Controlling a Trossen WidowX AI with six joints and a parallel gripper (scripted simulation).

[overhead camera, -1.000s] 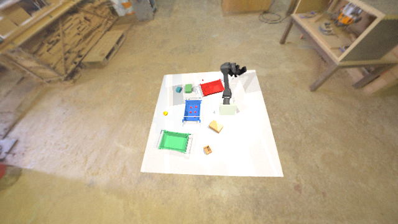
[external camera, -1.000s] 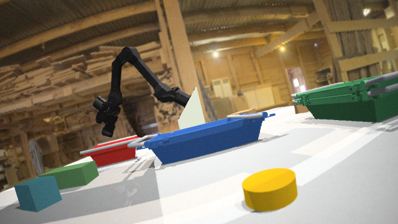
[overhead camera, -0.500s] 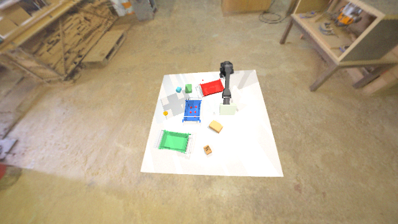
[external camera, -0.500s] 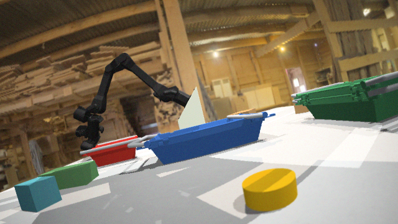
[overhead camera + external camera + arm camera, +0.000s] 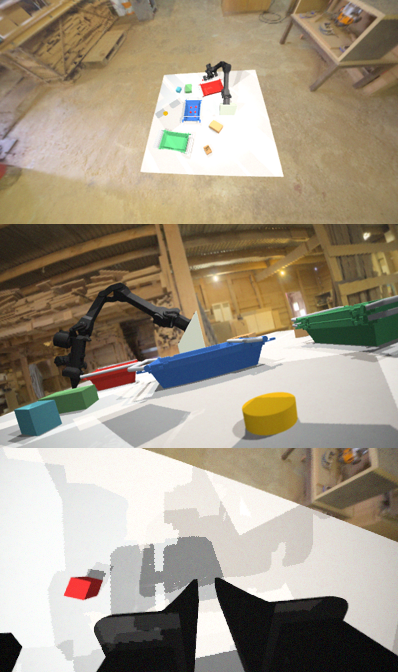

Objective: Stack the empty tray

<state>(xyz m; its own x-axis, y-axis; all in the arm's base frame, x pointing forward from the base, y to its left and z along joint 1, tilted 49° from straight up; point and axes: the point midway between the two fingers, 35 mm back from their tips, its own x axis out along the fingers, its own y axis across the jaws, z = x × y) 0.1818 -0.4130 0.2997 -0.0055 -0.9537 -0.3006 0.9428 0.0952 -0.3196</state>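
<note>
The red tray lies 3 cm behind my gripper tip, 20 cm to the left of it and 3 cm above it. The rest, counted from my gripper tip: tan block 8 cm behind, 71 cm to the left, 2 cm above; teal cube 41 cm ahead, 20 cm to the left, 1 cm above; green block 28 cm ahead, 18 cm to the left, 1 cm above.
</note>
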